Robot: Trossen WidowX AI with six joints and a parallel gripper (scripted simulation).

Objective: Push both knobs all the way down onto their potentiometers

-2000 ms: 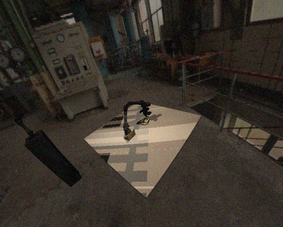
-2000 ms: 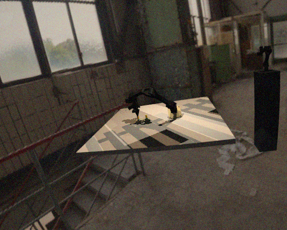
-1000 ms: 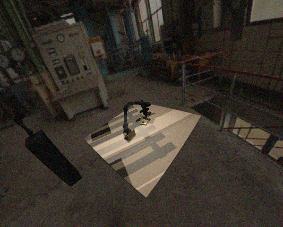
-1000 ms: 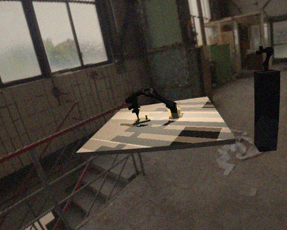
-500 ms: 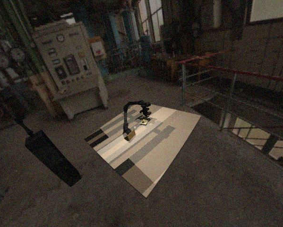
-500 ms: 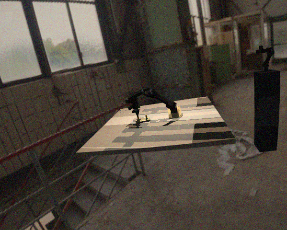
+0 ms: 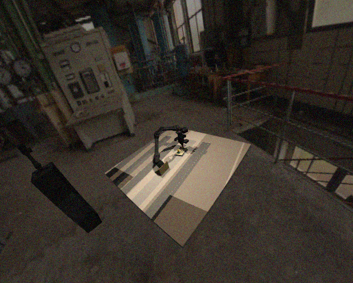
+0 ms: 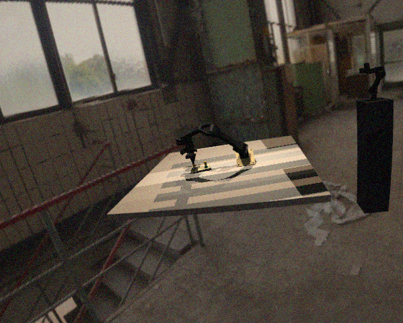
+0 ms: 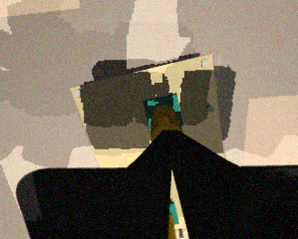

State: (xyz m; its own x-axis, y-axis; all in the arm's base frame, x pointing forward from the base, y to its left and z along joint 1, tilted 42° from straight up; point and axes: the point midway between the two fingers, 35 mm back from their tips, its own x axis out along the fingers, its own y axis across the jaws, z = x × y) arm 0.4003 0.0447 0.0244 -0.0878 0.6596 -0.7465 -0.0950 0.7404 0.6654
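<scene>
Right now my gripper tip is 90 mm past the knob, 10 mm to the left of it and 10 mm above it.
</scene>
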